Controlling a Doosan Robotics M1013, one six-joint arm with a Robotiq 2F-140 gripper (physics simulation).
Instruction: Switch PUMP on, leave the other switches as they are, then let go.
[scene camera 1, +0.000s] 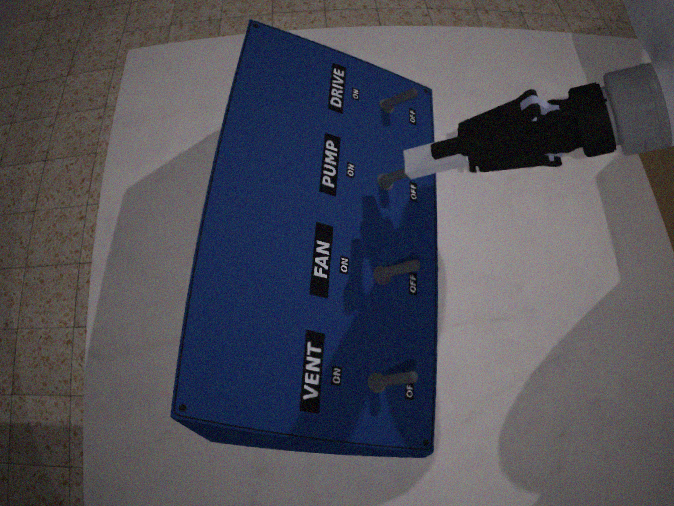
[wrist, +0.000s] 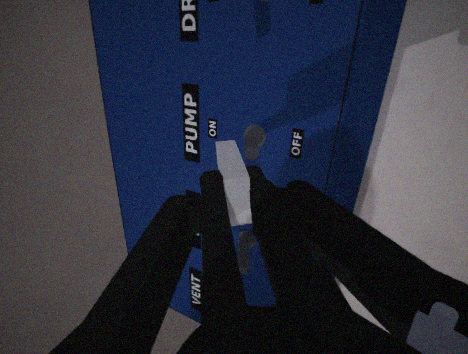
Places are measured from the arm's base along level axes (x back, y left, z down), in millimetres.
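Pixels of known places: gripper, fingertip midpoint: (scene camera 1: 407, 164) (wrist: 226, 158).
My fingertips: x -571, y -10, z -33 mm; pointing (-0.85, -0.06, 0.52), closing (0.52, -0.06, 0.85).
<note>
For each thing: its top centre in the pictures, then the offset to it from my fingertips. Level surfaces: height alone.
- PUMP lever at its top centre: (wrist: 234, 148) (scene camera 1: 403, 165) dy -6, dx -3, dz +10 mm
- DRIVE lever at its top centre: (scene camera 1: 402, 88) dy -126, dx +8, dz +10 mm
- FAN lever at its top centre: (scene camera 1: 402, 261) (wrist: 229, 261) dy +113, dx -14, dz +10 mm
- VENT lever at its top centre: (scene camera 1: 398, 375) dy +233, dx -24, dz +10 mm
- pale table at its surface level: dz +141 mm
A blue panel (scene camera 1: 255, 217) (wrist: 145, 100) carries four grey toggle levers. The PUMP lever (scene camera 1: 387, 180) (wrist: 254, 137) leans toward its OFF label in the scene view; its outer end is hidden behind the fingertips. The DRIVE lever (scene camera 1: 400, 100), FAN lever (scene camera 1: 401, 269) and VENT lever (scene camera 1: 395, 379) also lean toward OFF. My gripper (scene camera 1: 409, 163) (wrist: 226, 158) is shut with nothing between its pale fingertips. The tips are at the PUMP lever, on the ON side of it in the wrist view. Whether they touch it cannot be told.
The panel lies on a pale table (scene camera 1: 489, 245), with tiled floor (scene camera 1: 43, 217) beyond it. The arm reaches in from the right in the scene view. The DRIVE and FAN levers are the neighbours on either side of PUMP. Shadows fall across the panel's lower right.
</note>
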